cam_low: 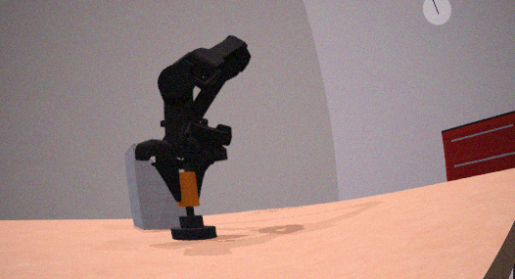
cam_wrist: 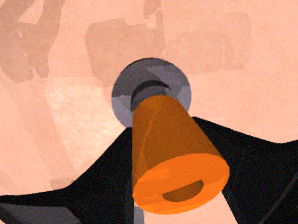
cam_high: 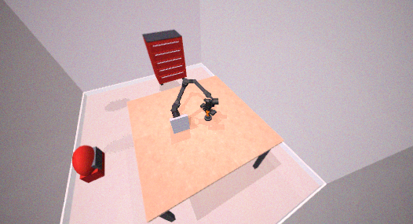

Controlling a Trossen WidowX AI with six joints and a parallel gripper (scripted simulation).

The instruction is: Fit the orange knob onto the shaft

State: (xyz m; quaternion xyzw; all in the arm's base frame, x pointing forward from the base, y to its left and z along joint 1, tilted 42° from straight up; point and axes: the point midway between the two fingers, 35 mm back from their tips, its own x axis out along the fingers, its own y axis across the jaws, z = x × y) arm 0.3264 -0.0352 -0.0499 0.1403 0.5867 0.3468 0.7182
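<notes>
My gripper tip is now 20 mm below the orange knob. From my gripper tip the other things lie so: dark pedestal: 40 mm below.
</notes>
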